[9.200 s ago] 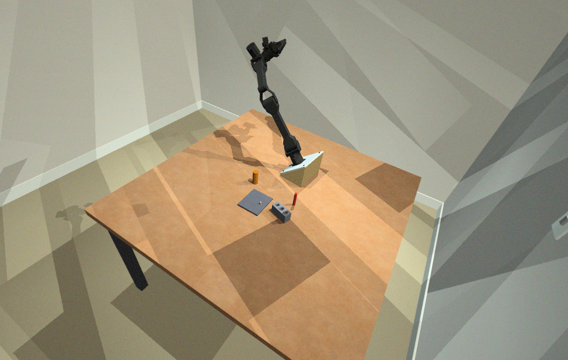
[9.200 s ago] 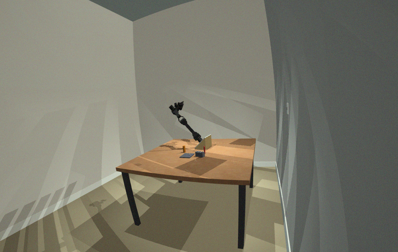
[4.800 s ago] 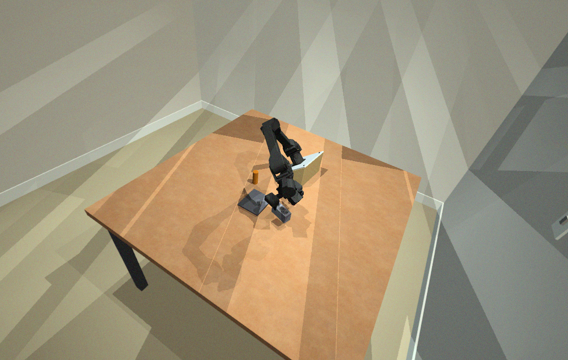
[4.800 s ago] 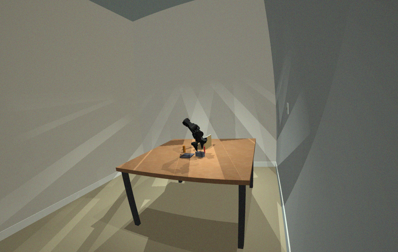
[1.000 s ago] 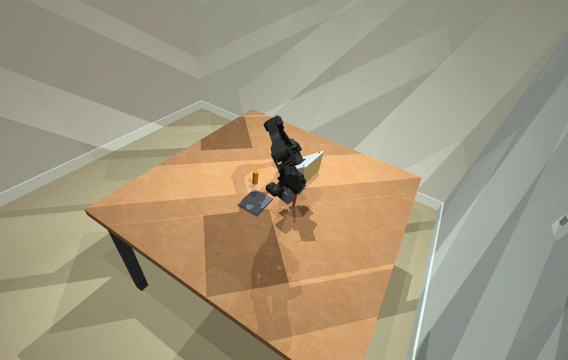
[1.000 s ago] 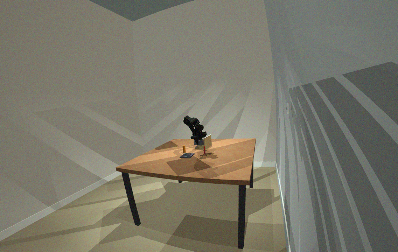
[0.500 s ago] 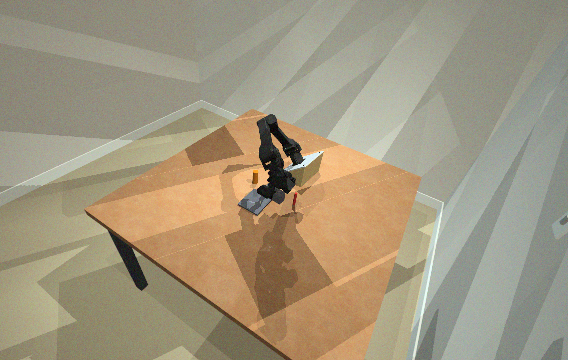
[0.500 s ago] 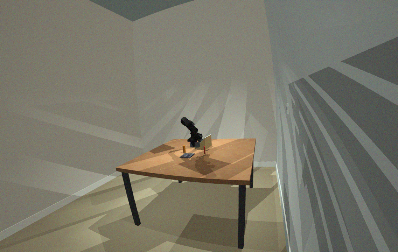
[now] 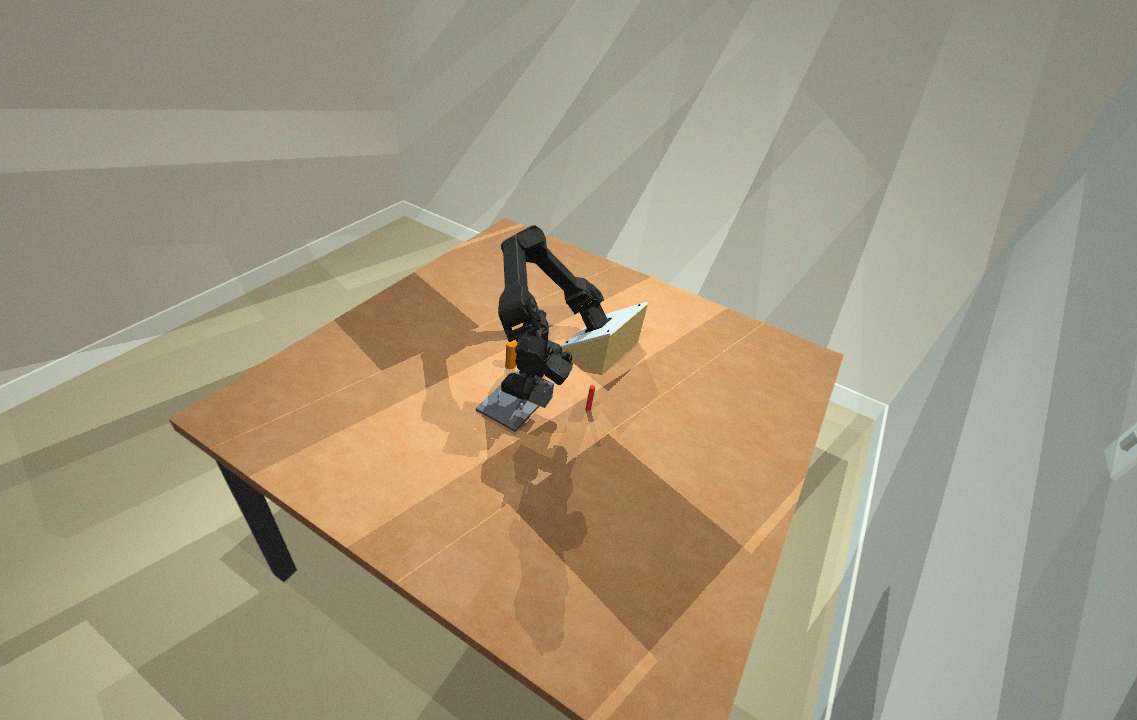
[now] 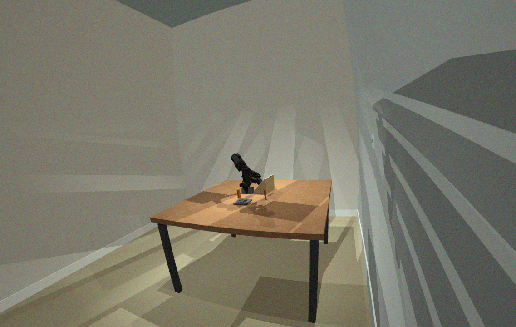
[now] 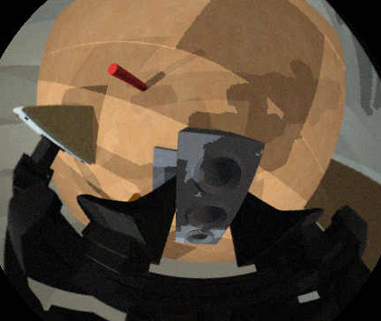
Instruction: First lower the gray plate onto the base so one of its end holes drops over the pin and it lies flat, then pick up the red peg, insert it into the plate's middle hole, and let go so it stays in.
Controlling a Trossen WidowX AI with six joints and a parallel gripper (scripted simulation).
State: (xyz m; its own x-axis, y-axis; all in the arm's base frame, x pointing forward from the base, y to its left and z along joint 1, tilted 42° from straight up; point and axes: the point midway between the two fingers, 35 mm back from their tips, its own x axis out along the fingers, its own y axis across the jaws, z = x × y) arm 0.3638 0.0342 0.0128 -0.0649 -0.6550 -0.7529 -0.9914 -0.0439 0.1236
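The base lies 80 mm below my gripper tip, 50 mm to the right of it and 10 mm behind it. Also, from my gripper tip: red peg (120 mm behind, 100 mm to the left, 50 mm below); gray plate (30 mm above); orange cylinder (150 mm to the right, 130 mm behind, 50 mm below).
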